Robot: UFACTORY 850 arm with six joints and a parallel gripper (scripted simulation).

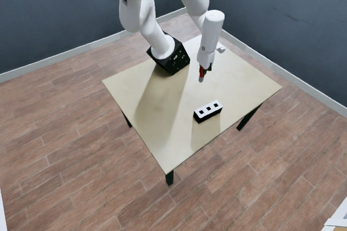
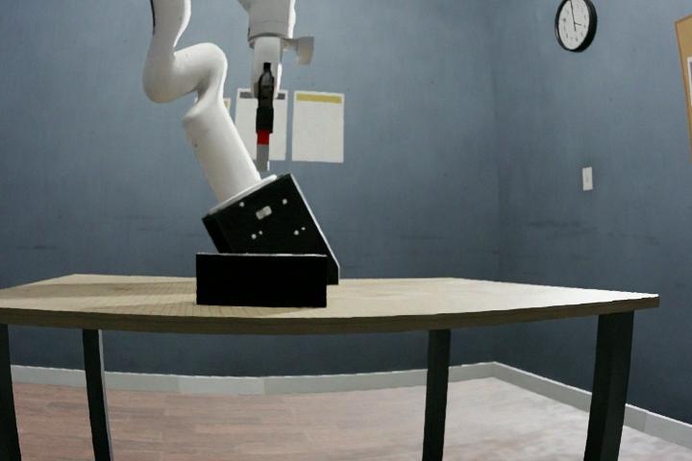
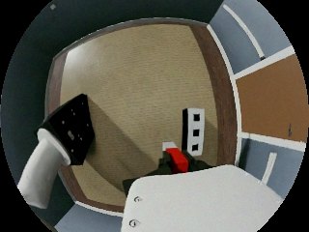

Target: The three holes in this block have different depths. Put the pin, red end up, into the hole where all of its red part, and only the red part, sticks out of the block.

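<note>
Now: hand 13 cm short of the black block, 4 cm to the left of it and 27 cm above it. The rest, counted from my hand: pin: 1 cm below.
</note>
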